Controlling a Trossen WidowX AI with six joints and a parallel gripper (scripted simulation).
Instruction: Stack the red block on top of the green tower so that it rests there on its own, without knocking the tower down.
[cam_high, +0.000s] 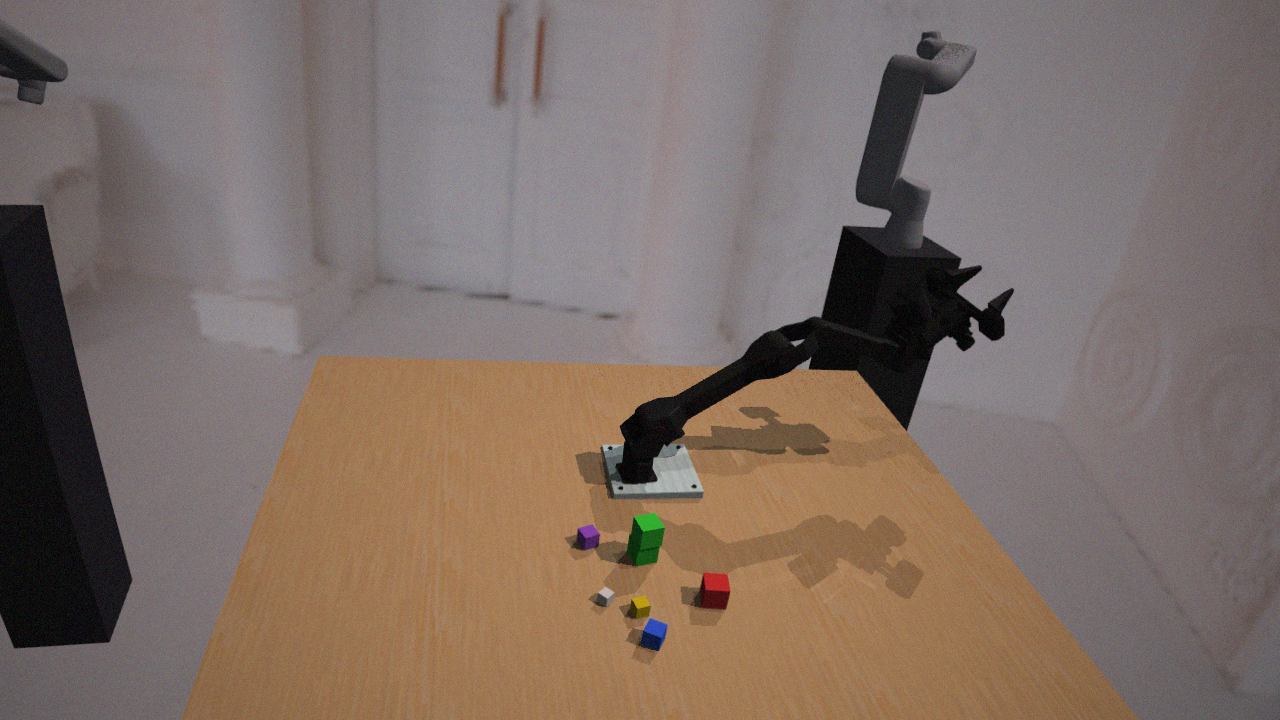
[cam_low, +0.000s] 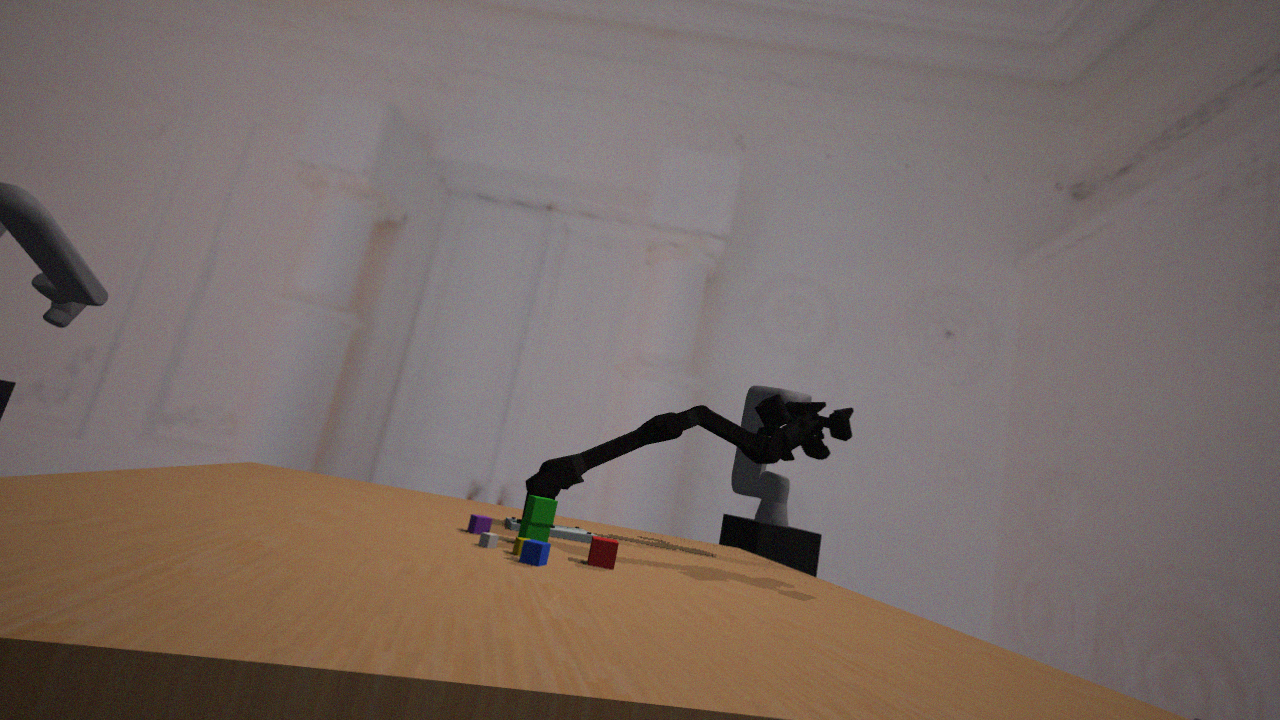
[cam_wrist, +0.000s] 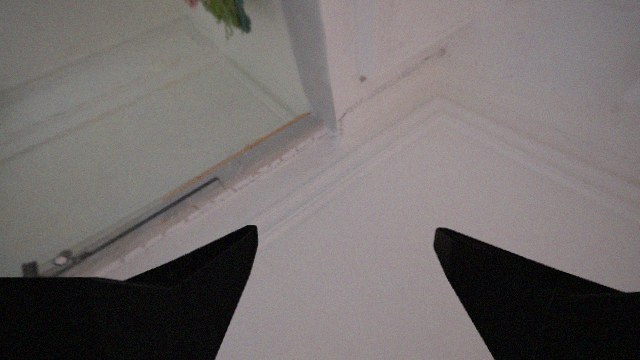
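Now: gripper tip 340 mm short of the red block, 660 mm to the left of it and 390 mm above it. From my gripper tip the other things lie so: green block 230 mm ahead, 740 mm to the right, 350 mm below; then purple block 190 mm ahead, 820 mm to the right, 390 mm below; then yellow block 350 mm ahead, 780 mm to the right, 400 mm below.
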